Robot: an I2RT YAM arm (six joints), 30 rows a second.
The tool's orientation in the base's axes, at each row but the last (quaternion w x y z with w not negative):
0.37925, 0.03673, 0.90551, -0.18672
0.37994, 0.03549, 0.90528, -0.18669
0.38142, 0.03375, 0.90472, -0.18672
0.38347, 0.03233, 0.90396, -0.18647
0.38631, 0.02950, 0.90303, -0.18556
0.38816, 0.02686, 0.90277, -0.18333
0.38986, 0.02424, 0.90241, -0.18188
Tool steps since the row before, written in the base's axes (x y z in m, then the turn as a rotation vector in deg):
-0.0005, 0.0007, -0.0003, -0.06, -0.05, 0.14
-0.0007, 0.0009, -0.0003, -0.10, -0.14, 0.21
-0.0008, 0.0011, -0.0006, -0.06, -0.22, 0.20
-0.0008, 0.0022, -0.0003, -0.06, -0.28, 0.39
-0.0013, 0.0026, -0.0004, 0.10, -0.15, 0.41
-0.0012, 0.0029, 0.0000, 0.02, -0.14, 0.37
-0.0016, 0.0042, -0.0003, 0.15, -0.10, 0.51
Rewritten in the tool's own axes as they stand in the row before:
0.0005, 0.0006, -0.0004, -0.05, -0.10, -0.11
0.0006, 0.0008, -0.0006, -0.07, -0.22, -0.15
0.0009, 0.0010, -0.0006, -0.08, -0.28, -0.09
0.0006, 0.0020, -0.0012, -0.21, -0.39, -0.19
0.0010, 0.0023, -0.0016, -0.35, -0.25, -0.14
0.0006, 0.0025, -0.0018, -0.26, -0.24, -0.17
0.0009, 0.0037, -0.0024, -0.46, -0.22, -0.18

